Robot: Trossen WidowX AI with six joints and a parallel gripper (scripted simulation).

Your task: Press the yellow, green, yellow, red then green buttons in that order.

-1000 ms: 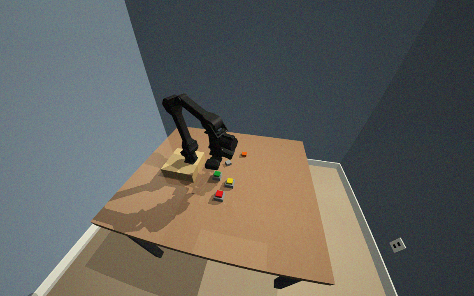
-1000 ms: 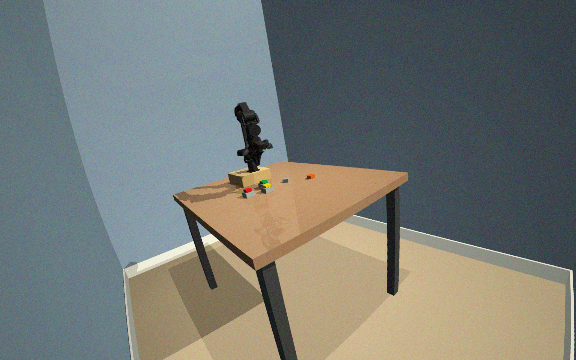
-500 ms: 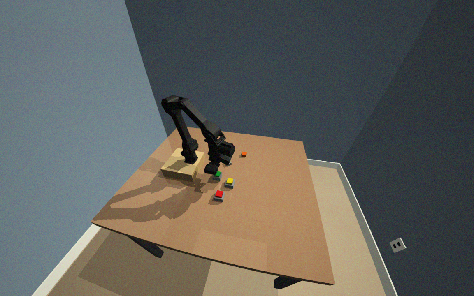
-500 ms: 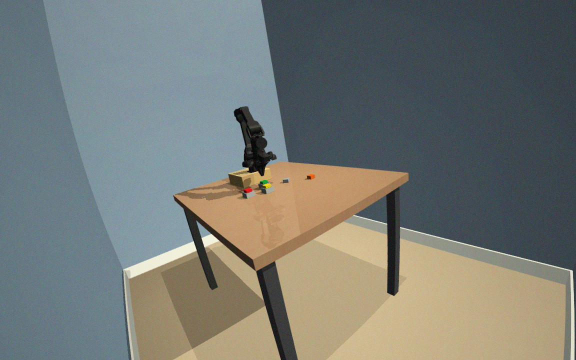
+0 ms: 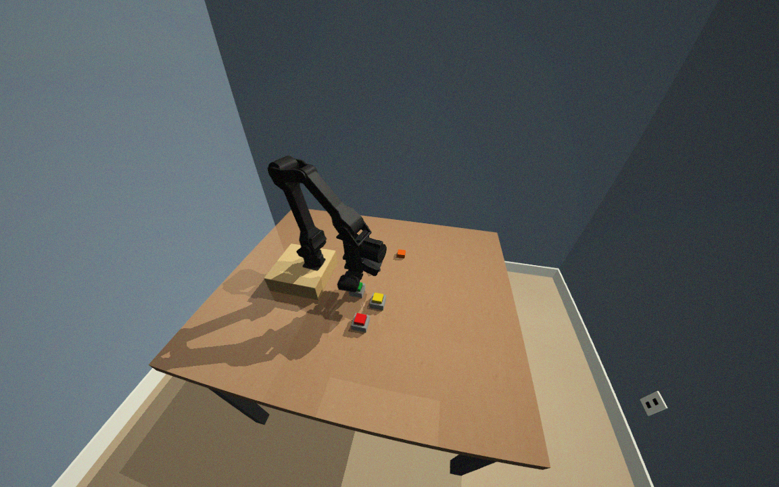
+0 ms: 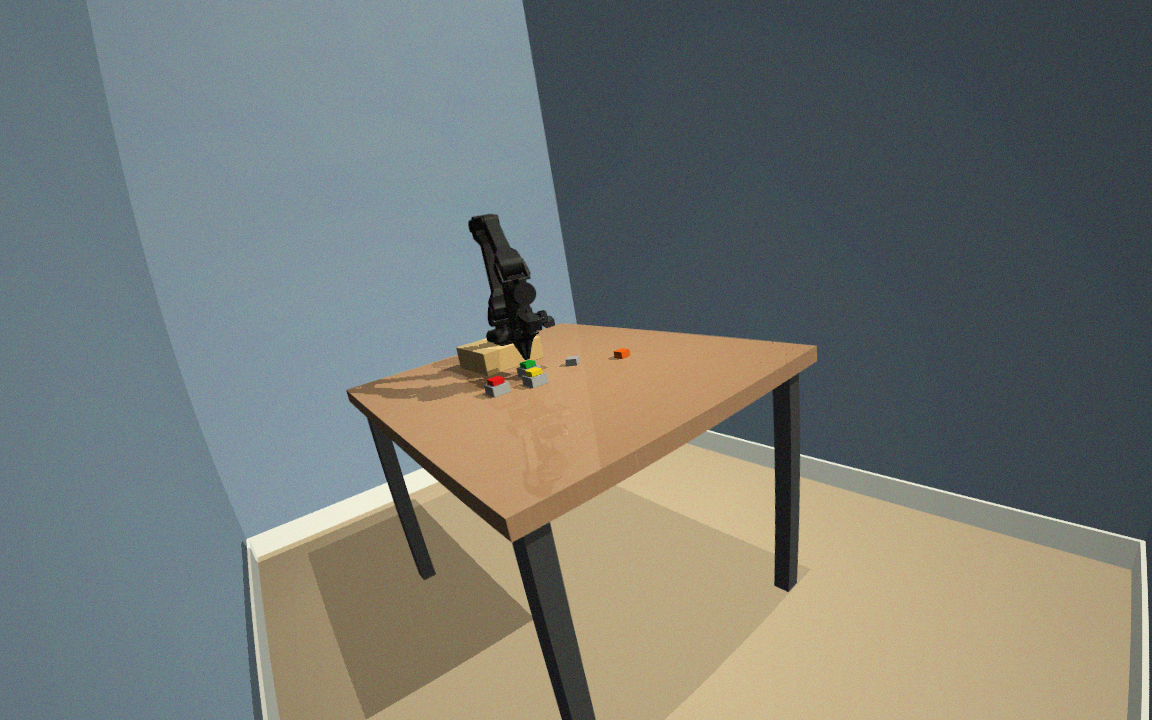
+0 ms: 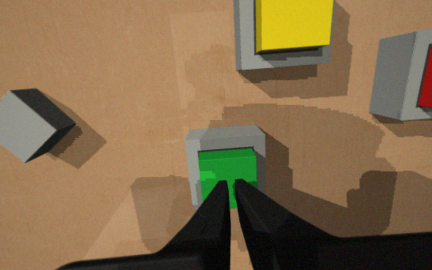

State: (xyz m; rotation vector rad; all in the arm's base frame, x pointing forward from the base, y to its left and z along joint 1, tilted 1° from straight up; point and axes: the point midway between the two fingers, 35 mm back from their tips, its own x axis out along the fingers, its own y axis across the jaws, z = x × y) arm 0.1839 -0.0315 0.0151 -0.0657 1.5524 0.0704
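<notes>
Now: the green button 1 cm below my gripper tip. Also, from my gripper tip: yellow button 9 cm ahead, 3 cm to the right, 1 cm below; grey block 2 cm ahead, 13 cm to the left, 4 cm below; red button 6 cm ahead, 12 cm to the right, 1 cm below.
</notes>
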